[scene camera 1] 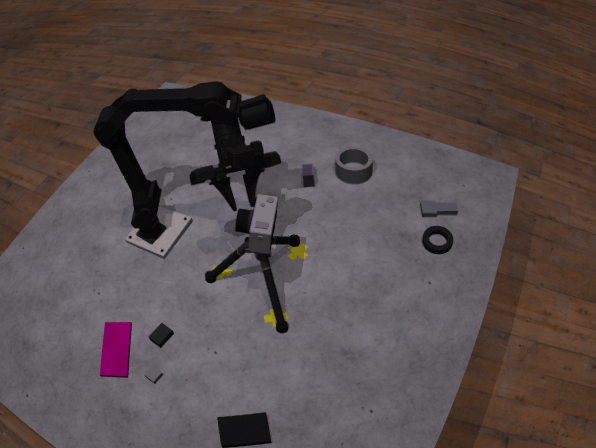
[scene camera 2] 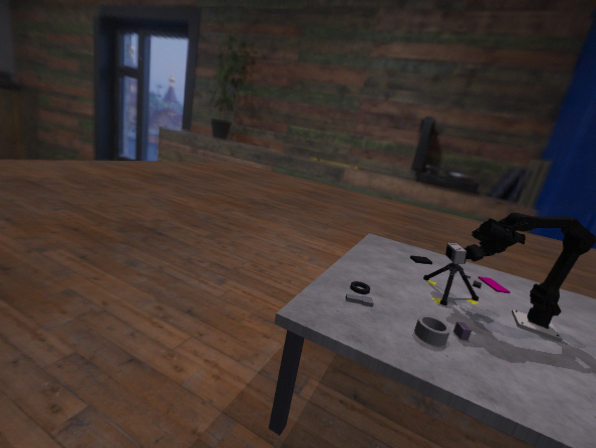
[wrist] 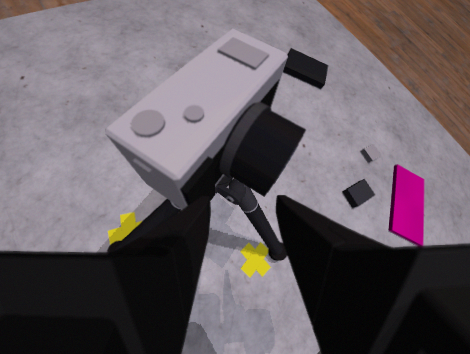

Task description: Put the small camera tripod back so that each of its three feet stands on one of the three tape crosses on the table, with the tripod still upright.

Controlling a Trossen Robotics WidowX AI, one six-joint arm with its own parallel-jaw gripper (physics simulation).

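Note:
The black tripod stands upright, bearing a light grey camera with a black lens. Its feet are close beside the yellow crosses, each off centre: one foot is above the right cross, one foot is left of the left cross, and the front foot is below and right of the front cross. My gripper is partly open and empty, beside the camera on its lens side, apart from the tripod.
A purple block and grey ring stand behind right. A grey bar and black ring lie far right. A magenta slab, dark block, small grey block and black slab lie toward the front.

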